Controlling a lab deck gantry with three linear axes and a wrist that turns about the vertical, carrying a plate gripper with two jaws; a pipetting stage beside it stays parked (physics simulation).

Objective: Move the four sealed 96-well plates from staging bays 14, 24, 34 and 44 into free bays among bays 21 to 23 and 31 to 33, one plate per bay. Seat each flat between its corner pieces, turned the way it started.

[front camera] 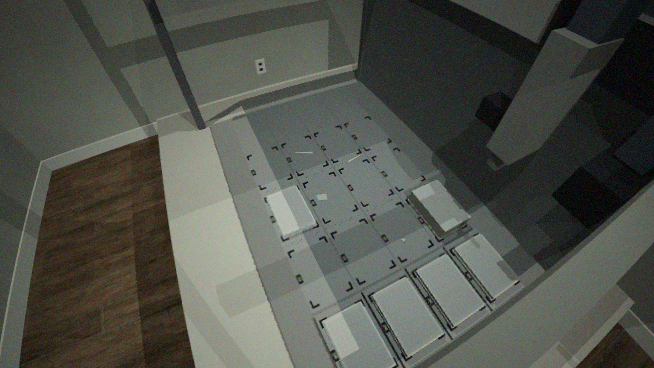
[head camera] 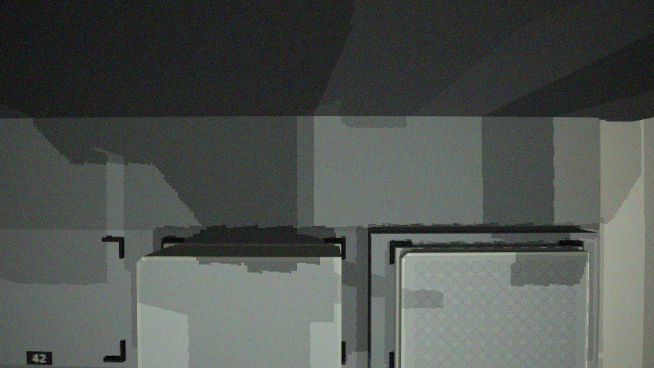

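Seen in the pictures: gripper, between the fingertips: (front camera: 542,234); robot's base, origin of its link: (front camera: 248,157).
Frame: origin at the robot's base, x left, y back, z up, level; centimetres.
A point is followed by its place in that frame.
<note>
Four sealed plates lie flat in the staging bays along the deck's front edge: the plate of bay 14 (front camera: 367,332) {x 6.6, y -54.9, z 2.9 cm}, the plate of bay 24 (front camera: 407,317) {x 14.6, y -56.2, z 2.9 cm}, the plate of bay 34 (front camera: 449,290) {x 25.2, y -56.0, z 2.9 cm} and the plate of bay 44 (front camera: 484,265) {x 35.6, y -55.6, z 2.9 cm} (head camera: 492,315) {x 36.4, y -55.3, z 2.9 cm}. In the head view, the bay 44 plate shows its round well pattern and is cut off by the lower edge. In the front view, bays 21 to 23 and 31 to 33 show bare deck between black corner pieces. I can make out no gripper jaws in either view.
A tall pale box (front camera: 442,205) {x 36.4, y -39.8, z 4.2 cm} (head camera: 250,310) {x 37.3, y -39.9, z 4.2 cm} stands in bay 43, beside the bay 44 plate. A lower white block (front camera: 291,211) {x 4.3, y -23.6, z 1.4 cm} stands in bay 12. A pale column (front camera: 545,95) {x 32.8, y -46.1, z 39.7 cm} hangs at the upper right. A dark post (front camera: 175,65) {x -10.3, y 20.7, z 22.0 cm} stands at the back left.
</note>
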